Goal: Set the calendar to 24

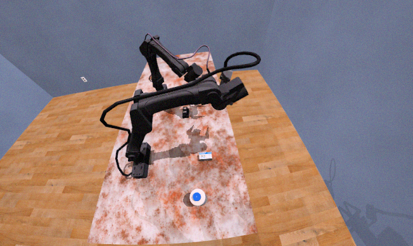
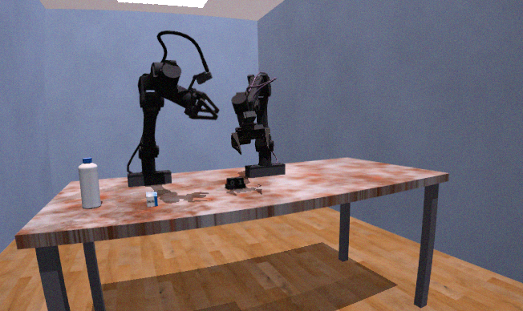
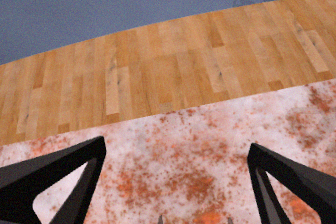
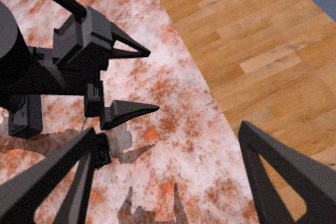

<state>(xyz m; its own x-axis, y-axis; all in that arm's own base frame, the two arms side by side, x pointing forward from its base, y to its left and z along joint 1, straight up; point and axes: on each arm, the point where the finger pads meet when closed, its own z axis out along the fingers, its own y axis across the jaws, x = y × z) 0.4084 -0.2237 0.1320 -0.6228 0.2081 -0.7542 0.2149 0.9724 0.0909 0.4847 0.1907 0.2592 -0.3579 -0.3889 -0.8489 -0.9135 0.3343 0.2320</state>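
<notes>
The black tray lies 20 cm behind my left hand, 16 cm below it and 3 cm to the right of it. Round my left hand: white box: 36 cm to the right, 16 cm below, 5 cm behind; then white bottle: 57 cm to the right, 9 cm below, 8 cm behind.
</notes>
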